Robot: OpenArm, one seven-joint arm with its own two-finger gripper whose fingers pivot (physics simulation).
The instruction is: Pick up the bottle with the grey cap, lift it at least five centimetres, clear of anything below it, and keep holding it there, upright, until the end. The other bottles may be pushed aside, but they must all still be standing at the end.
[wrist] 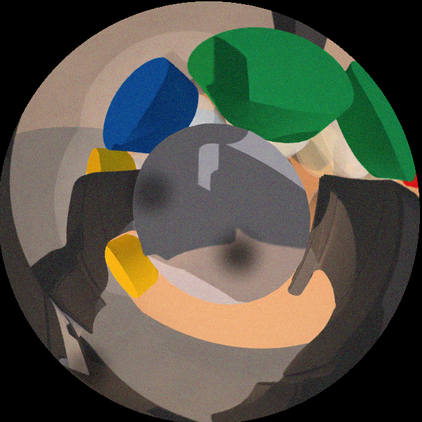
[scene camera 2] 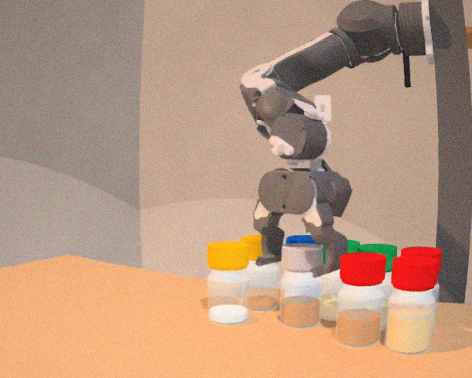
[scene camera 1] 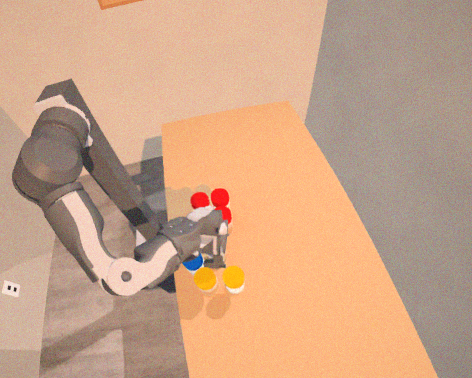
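The bottle with the grey cap [scene camera 2: 301,287] [wrist: 220,200] stands upright on the table [scene camera 1: 290,200] [scene camera 2: 100,320], amid the other bottles. In scene camera 1 the arm mostly hides it. My gripper [scene camera 1: 217,247] [scene camera 2: 296,265] [wrist: 219,224] is open and points down, its fingers on either side of the grey cap. In scene camera 2 the fingertips are about level with the cap's lower part, and the right-hand one overlaps the cap's edge. In the wrist view the cap fills the middle and hides one fingertip; contact cannot be told.
Yellow caps [scene camera 1: 233,276] [scene camera 2: 228,256] [wrist: 132,267] stand at one side, red caps [scene camera 1: 220,196] [scene camera 2: 363,269] at the other. A blue cap [scene camera 1: 193,262] [scene camera 2: 302,239] [wrist: 145,110] and green caps [scene camera 2: 378,255] [wrist: 280,80] are close behind. These bottles stand upright.
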